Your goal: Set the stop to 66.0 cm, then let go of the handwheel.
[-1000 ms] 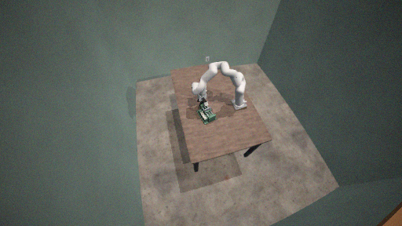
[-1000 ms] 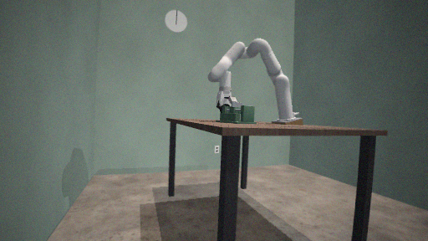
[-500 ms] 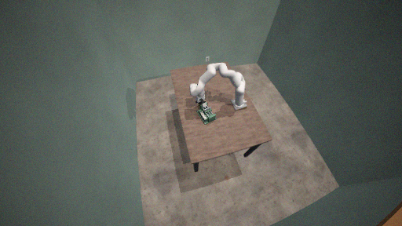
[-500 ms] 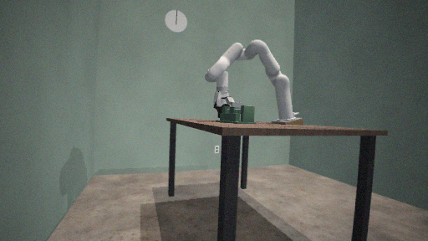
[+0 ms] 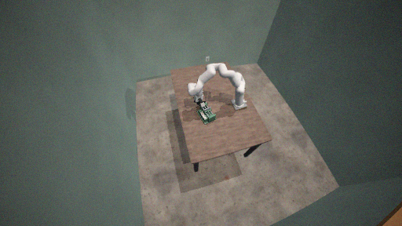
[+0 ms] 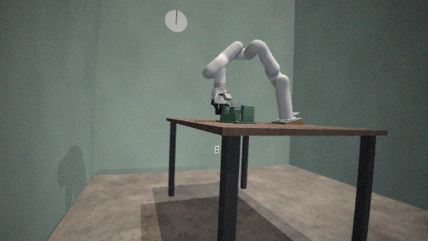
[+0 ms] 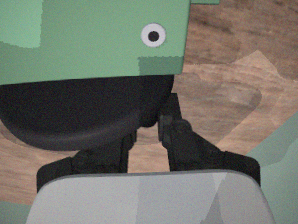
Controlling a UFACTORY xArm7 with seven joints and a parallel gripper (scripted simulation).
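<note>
Now: the black handwheel 20 mm behind my hand and 20 mm to the left of it. The rest, counted from my hand: green stop fixture 80 mm behind, 130 mm to the left, 20 mm above.
</note>
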